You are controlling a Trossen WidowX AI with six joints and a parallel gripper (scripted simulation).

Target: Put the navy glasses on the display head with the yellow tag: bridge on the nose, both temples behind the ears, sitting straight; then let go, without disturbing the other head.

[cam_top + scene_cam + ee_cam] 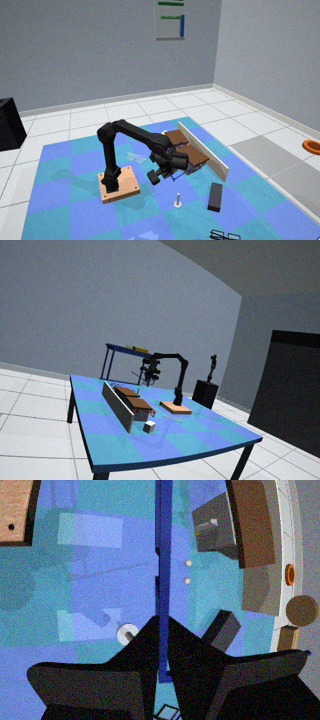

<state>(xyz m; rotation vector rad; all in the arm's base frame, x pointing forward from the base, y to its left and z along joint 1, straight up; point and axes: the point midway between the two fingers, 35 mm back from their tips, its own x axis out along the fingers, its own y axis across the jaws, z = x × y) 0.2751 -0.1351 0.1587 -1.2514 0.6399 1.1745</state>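
Now: the white peg 140 mm below my gripper tip, 60 mm to the right of it and 20 mm ahead of it. The rest, counted from my gripper tip: clear glasses 360 mm to the left, 140 mm below, 110 mm behind; then dark box 220 mm ahead, 140 mm below, 90 mm to the right; then black glasses 290 mm to the right, 150 mm below, 150 mm ahead.
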